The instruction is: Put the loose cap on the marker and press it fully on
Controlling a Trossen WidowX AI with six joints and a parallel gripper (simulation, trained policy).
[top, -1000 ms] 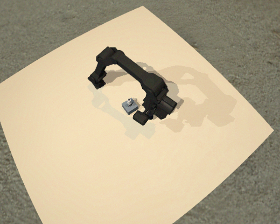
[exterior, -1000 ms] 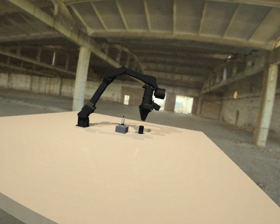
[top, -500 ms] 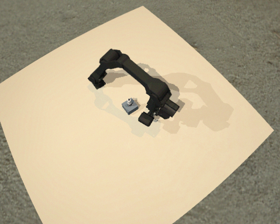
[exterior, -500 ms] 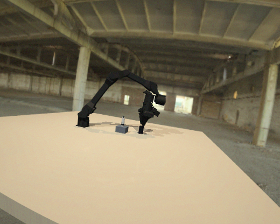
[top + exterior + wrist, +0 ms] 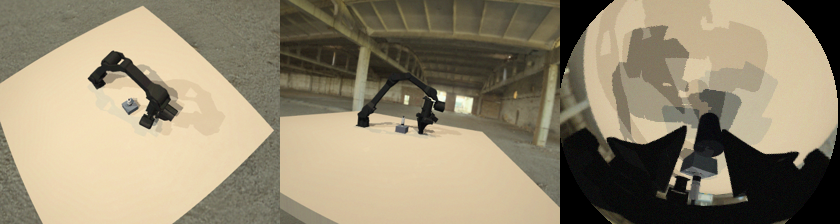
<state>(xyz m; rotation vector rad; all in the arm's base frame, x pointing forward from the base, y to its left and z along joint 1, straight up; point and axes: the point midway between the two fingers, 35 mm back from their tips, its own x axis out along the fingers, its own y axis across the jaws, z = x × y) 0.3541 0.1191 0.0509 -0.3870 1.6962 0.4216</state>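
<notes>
The grey holder block is 10 cm behind my gripper tip and 6 cm to the right of it. Round my gripper tip: black marker cap 1 cm ahead, 1 cm above.
</notes>
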